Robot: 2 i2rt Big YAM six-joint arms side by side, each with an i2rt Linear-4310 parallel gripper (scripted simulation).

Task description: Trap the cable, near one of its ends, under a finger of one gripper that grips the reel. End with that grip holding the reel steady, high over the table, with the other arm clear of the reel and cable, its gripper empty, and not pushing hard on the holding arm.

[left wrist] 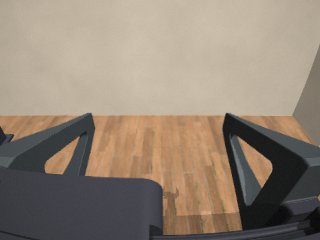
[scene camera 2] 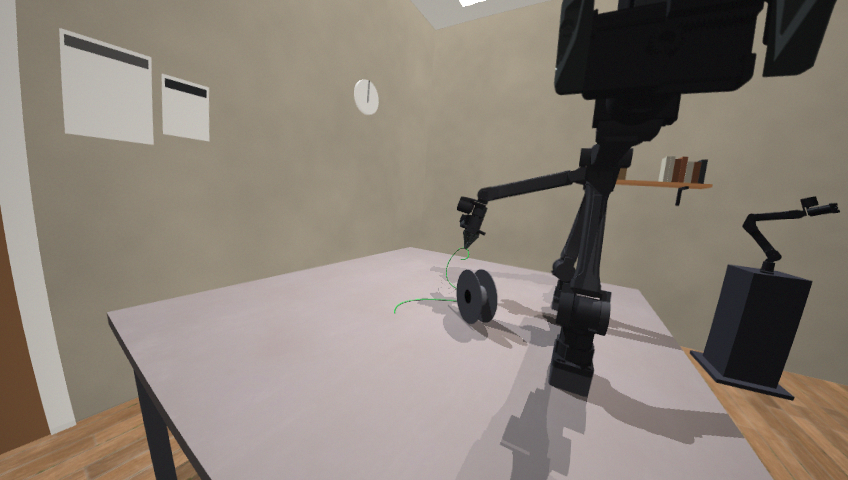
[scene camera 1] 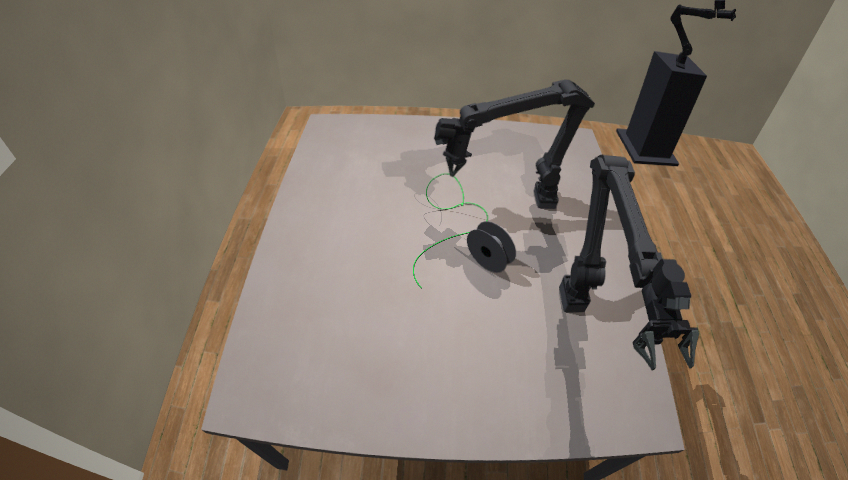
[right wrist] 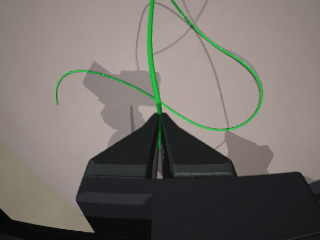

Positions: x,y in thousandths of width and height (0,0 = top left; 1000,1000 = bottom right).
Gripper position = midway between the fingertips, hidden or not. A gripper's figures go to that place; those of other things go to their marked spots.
My left gripper (scene camera 1: 794,768): 99 cm from the lens. A dark reel (scene camera 1: 576,516) is 156 cm from the lens.
